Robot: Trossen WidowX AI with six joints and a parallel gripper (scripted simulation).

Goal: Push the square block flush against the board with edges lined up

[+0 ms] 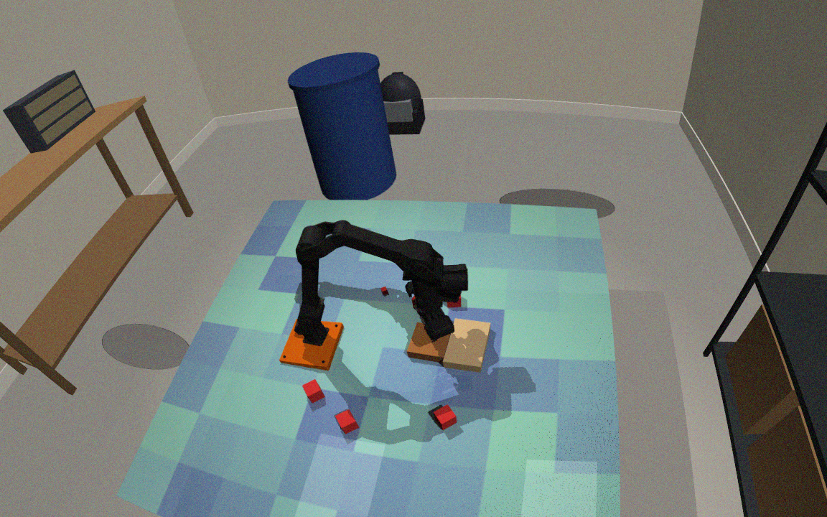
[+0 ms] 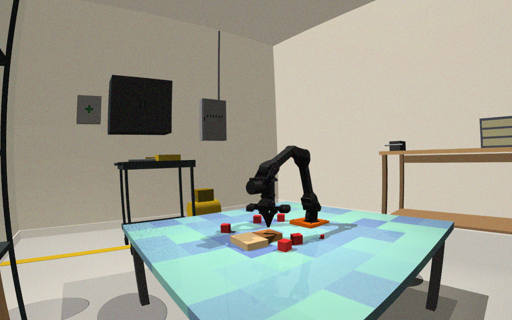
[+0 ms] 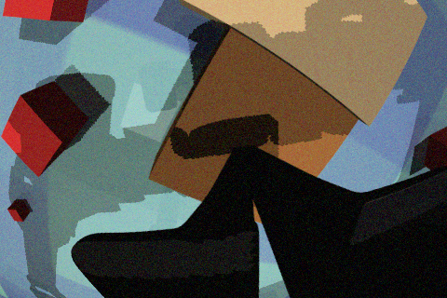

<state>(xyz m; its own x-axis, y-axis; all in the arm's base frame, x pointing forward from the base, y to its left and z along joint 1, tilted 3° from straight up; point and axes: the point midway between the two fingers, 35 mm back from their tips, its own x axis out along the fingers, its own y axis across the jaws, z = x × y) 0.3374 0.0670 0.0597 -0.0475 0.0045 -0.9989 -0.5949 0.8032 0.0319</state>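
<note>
My gripper tip is now 2 cm to the left of the flat brown square block and 5 cm above it. Also, from my gripper tip: board 10 cm ahead, 1 cm to the right, 5 cm below; tiny red piece 19 cm behind, 14 cm to the left, 5 cm below.
</note>
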